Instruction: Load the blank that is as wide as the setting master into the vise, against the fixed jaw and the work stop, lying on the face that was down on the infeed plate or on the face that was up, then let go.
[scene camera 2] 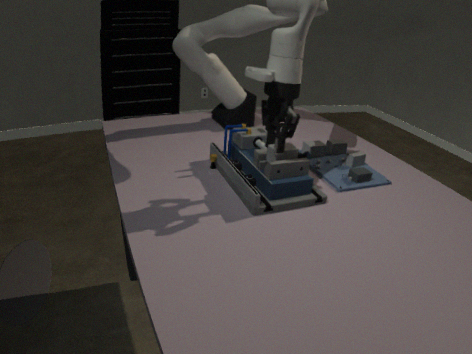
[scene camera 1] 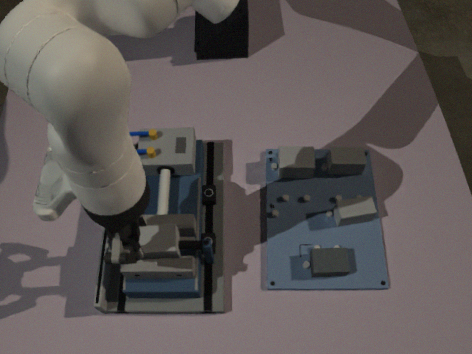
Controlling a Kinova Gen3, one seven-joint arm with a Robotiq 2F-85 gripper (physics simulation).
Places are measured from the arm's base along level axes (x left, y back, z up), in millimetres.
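Pixels of known places: gripper, fingertip midpoint: [scene camera 2: 273, 150] [scene camera 1: 137, 241]; arm's base, link origin: [scene camera 2: 236, 100] [scene camera 1: 224, 4].
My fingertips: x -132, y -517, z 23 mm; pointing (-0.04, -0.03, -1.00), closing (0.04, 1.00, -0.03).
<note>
For each thing: its top centre in the pictures, then the offset to it from my fingertips. "pt": a spot on its surface instead.
- grey blank, top centre: [scene camera 1: 154, 237] [scene camera 2: 283, 146] dx +25, dy +1, dz +9 mm
- work stop's dark rod, top centre: [scene camera 1: 190, 243] dx +72, dy -1, dz -13 mm
- blue infeed plate, top centre: [scene camera 1: 323, 213] [scene camera 2: 340, 165] dx +283, dy +74, dz -101 mm
- vise's rear housing, surface spot: [scene camera 1: 181, 155] pt dx +56, dy +145, dz -13 mm
A grey blank [scene camera 1: 161, 240] [scene camera 2: 294, 155] sits between the vise jaws, its top above the front jaw. My gripper [scene camera 1: 129, 246] [scene camera 2: 280, 146] is shut on this blank, at its left part in scene camera 1. The front jaw [scene camera 1: 160, 268] [scene camera 2: 287, 169], with two small holes, is close along the blank's front side; contact is hard to tell. The rear jaw [scene camera 1: 187, 224] stands behind it, on the screw side. The work stop's dark rod [scene camera 1: 190, 245] reaches the blank's right end, from a blue clamp [scene camera 1: 208, 250]. The blank's underside is hidden.
The blue infeed plate [scene camera 1: 285, 235] [scene camera 2: 327, 175] carries pegs and several grey blocks, including a tilted lighter one [scene camera 1: 355, 210] [scene camera 2: 355, 159] and a darker one [scene camera 1: 330, 262] [scene camera 2: 360, 174]. The vise's rear housing [scene camera 1: 181, 155] has blue and yellow parts. A low wall [scene camera 2: 235, 176] edges the vise base.
</note>
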